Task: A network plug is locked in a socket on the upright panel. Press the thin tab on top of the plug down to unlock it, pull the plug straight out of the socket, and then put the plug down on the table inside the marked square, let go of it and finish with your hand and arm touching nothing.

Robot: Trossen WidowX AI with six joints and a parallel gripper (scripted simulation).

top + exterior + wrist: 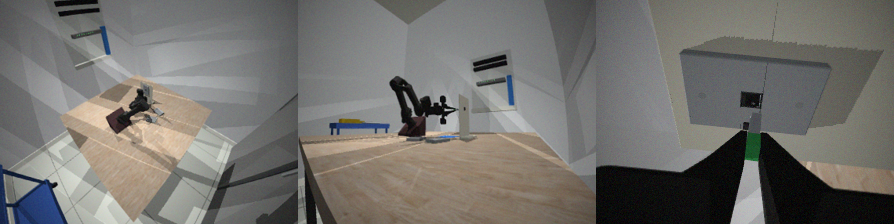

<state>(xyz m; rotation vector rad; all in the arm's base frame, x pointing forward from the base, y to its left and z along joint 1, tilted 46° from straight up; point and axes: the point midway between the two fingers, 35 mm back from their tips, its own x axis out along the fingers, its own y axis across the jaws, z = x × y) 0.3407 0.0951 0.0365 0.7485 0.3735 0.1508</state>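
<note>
My gripper tip is 180 mm above the blue marked square, 90 mm past it and 40 mm to the right of it. Round my gripper tip: upright panel 60 mm below, 60 mm ahead, 10 mm to the left; then plug right at my gripper tip.
</note>
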